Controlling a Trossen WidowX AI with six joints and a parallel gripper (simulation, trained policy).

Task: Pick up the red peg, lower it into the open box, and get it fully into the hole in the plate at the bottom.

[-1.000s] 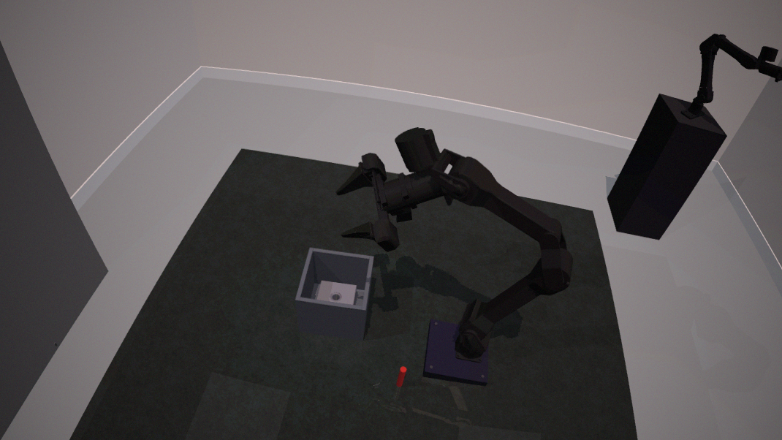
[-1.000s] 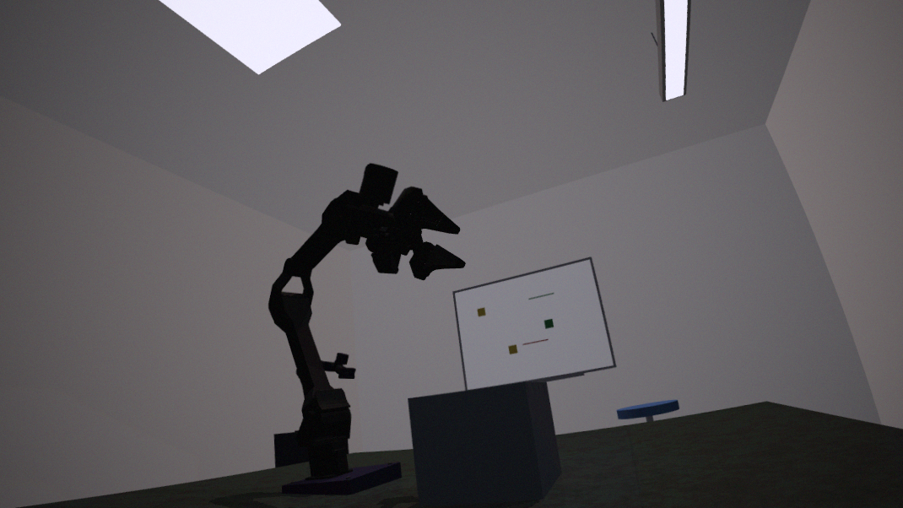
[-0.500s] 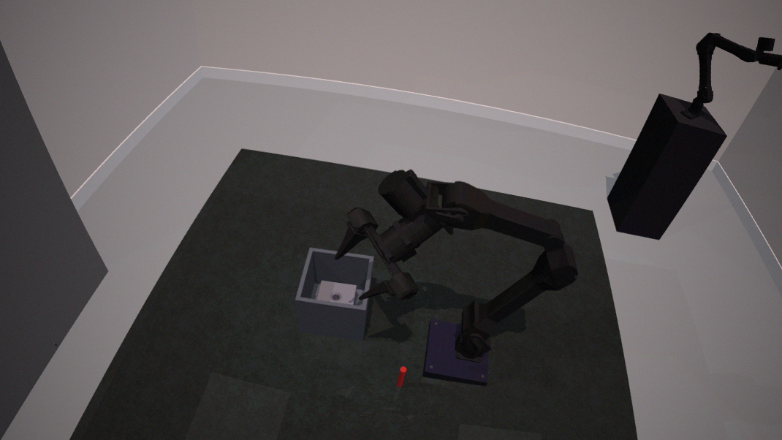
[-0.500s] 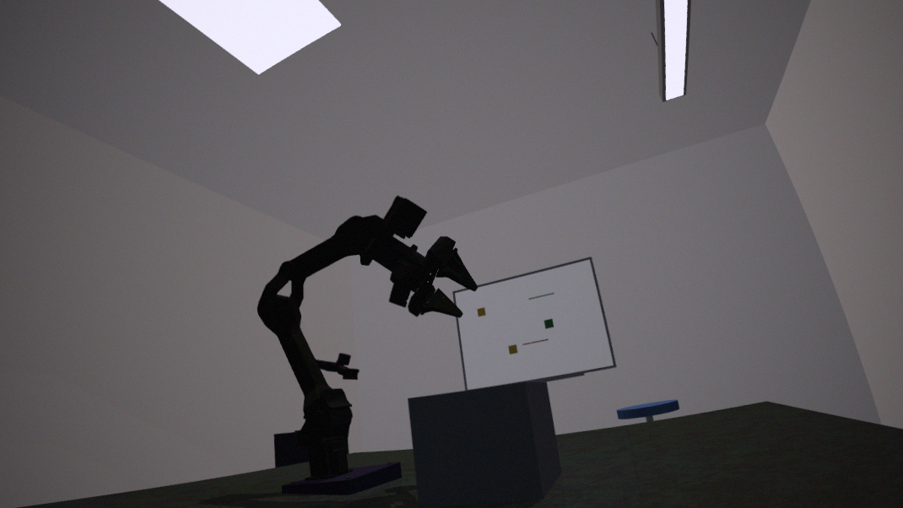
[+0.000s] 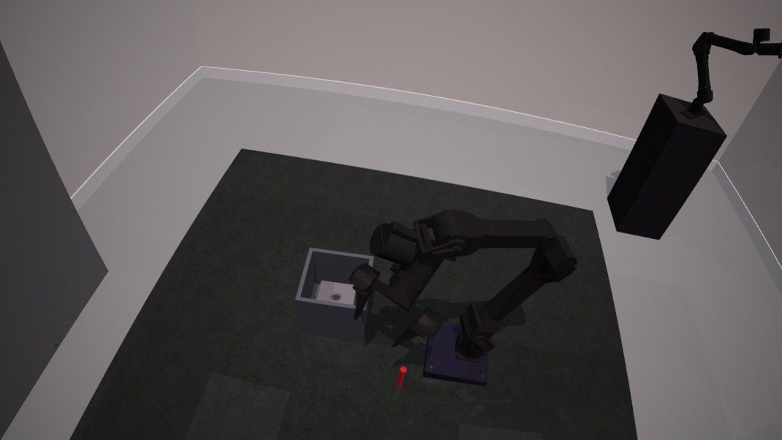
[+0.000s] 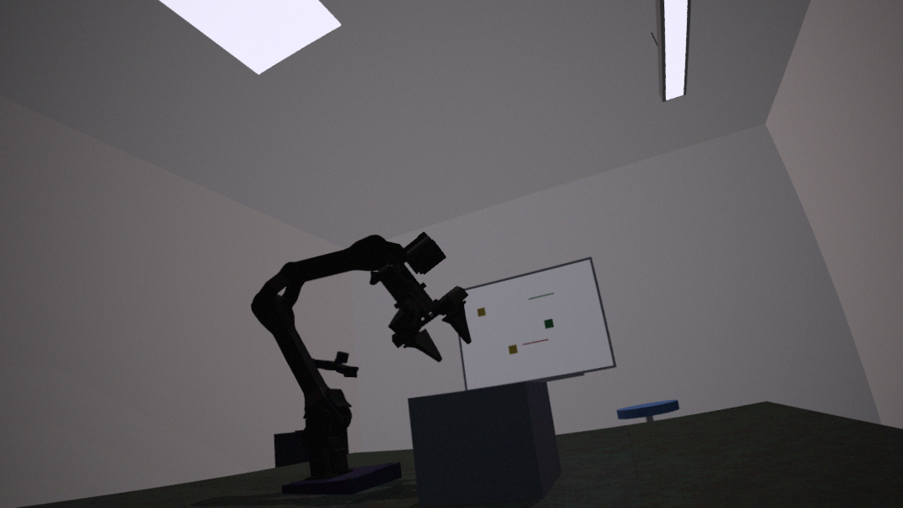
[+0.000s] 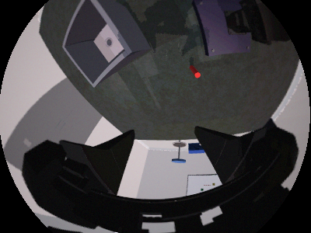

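Right now my gripper tip is 18 cm above the red peg, 7 cm past it and 1 cm to the left of it. Round my gripper tip: pale plate: 18 cm to the right, 18 cm below, 12 cm ahead.
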